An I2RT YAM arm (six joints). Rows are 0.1 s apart.
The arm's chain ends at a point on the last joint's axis. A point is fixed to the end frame.
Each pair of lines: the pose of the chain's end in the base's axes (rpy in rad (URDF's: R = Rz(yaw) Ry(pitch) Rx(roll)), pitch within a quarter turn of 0, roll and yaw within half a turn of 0; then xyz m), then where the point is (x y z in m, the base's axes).
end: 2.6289 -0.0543 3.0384 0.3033 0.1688 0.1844
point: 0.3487 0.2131 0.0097
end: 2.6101 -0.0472 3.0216 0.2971 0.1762 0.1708
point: 0.3449 0.2228 -0.0027
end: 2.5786 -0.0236 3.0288 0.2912 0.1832 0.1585
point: 0.3433 0.2350 -0.0122
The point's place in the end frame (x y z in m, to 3 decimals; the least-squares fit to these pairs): -0.050 -0.042 0.174
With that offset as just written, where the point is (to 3 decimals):
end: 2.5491 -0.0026 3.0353 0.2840 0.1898 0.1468
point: 0.340 0.247 -0.021
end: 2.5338 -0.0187 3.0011 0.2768 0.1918 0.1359
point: 0.332 0.249 -0.032
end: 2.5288 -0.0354 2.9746 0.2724 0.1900 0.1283
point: 0.327 0.247 -0.040
